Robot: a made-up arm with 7 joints.
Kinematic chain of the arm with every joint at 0, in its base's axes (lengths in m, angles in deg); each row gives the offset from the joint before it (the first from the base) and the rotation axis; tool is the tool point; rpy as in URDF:
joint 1: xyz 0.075 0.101 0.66 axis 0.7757 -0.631 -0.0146
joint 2: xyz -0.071 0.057 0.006 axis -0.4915 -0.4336 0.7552
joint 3: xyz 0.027 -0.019 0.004 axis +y
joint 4: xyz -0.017 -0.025 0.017 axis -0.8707 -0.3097 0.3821
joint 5: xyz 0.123 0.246 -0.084 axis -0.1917 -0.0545 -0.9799
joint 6: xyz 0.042 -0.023 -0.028 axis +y
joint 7: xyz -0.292 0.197 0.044 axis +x
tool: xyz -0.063 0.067 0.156 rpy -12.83 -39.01 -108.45
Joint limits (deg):
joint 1: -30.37..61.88
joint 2: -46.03..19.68
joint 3: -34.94..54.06
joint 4: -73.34..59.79
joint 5: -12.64..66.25
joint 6: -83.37..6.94
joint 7: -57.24..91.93
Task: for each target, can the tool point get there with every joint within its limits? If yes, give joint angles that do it. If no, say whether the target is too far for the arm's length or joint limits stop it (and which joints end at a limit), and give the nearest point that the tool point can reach.
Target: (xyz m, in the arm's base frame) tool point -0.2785 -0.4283 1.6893
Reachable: no: too far | nearest point -0.1515 -0.1852 1.2992 | short by 0.477 m
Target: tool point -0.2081 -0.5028 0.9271
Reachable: no: joint limits stop it (at a limit: joint 1, joint 2, joint 3, joint 4, joint 6) | nearest point -0.1459 -0.4104 0.9248 | short by 0.111 m
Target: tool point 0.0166 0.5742 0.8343
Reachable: yes | joints 26.17 -40.63 -5.83 7.78 22.24 -24.42 56.70
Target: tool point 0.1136 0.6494 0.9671
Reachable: yes | joints -22.09 -6.63 -15.02 -49.08 8.20 -9.64 -19.37
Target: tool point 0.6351 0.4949 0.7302
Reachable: yes | joints -8.50 -35.75 -10.77 -53.42 48.49 -57.69 -33.78
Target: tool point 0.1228 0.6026 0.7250
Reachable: yes | joints -19.79 -12.15 33.06 -18.05 29.88 -12.05 64.24
